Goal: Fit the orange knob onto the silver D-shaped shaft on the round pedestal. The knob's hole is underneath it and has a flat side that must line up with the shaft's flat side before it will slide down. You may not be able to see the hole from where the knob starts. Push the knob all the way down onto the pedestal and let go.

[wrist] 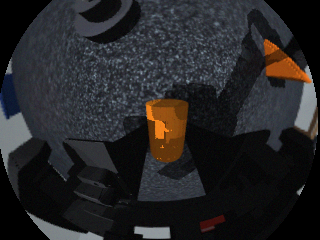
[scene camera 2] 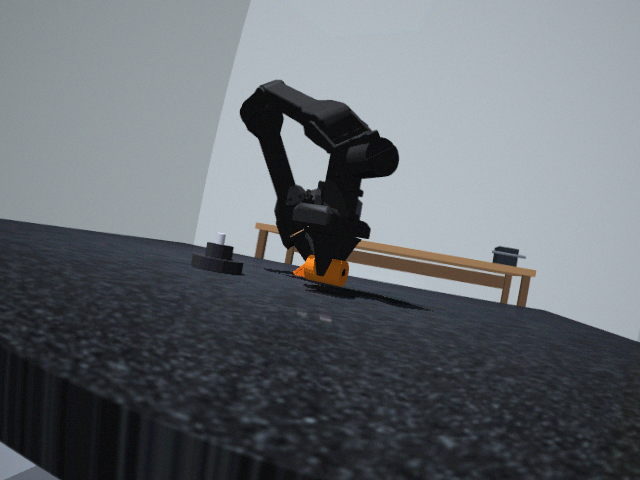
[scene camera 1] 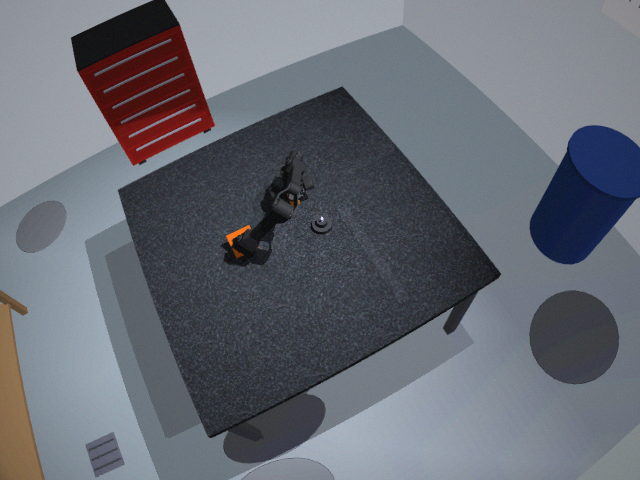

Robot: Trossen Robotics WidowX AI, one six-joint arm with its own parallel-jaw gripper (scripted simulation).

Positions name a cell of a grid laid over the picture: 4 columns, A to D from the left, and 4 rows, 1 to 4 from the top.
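Observation:
My gripper (scene camera 2: C3), (wrist: C3) holds an orange knob (scene camera 2: C3), (wrist: C2). A round black pedestal (scene camera 2: B3) is also present.

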